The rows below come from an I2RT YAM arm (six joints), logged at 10 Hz.
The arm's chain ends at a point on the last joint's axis. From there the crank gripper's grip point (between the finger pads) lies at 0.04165 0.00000 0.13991 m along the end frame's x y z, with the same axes.
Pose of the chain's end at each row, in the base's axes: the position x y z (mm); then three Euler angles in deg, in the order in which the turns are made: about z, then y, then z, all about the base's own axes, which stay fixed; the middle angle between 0 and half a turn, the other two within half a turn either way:
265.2 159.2 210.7 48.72 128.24 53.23
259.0 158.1 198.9 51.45 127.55 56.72
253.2 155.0 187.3 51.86 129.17 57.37
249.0 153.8 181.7 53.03 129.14 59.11
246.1 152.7 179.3 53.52 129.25 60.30
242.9 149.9 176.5 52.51 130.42 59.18
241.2 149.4 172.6 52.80 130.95 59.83
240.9 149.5 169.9 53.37 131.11 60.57
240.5 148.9 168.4 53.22 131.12 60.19
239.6 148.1 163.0 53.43 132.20 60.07
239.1 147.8 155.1 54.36 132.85 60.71
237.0 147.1 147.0 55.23 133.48 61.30
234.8 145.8 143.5 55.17 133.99 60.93
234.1 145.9 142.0 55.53 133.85 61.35
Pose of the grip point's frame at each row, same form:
295.7 252.3 102.5 48.72 128.24 53.23
284.0 255.5 93.1 51.45 127.55 56.72
275.3 250.3 79.0 51.86 129.17 57.37
268.0 250.4 74.0 53.03 129.14 59.11
262.9 249.8 71.6 53.52 129.25 60.30
260.7 244.2 66.5 52.51 130.42 59.18
257.3 243.2 61.9 52.80 130.95 59.83
255.6 243.5 59.2 53.37 131.11 60.57
255.8 242.7 57.6 53.22 131.12 60.19
254.0 240.2 50.6 53.43 132.20 60.07
251.7 239.4 42.2 54.36 132.85 60.71
247.9 238.2 33.5 55.23 133.48 61.30
245.8 236.0 29.2 55.17 133.99 60.93
244.5 236.6 28.1 55.53 133.85 61.35

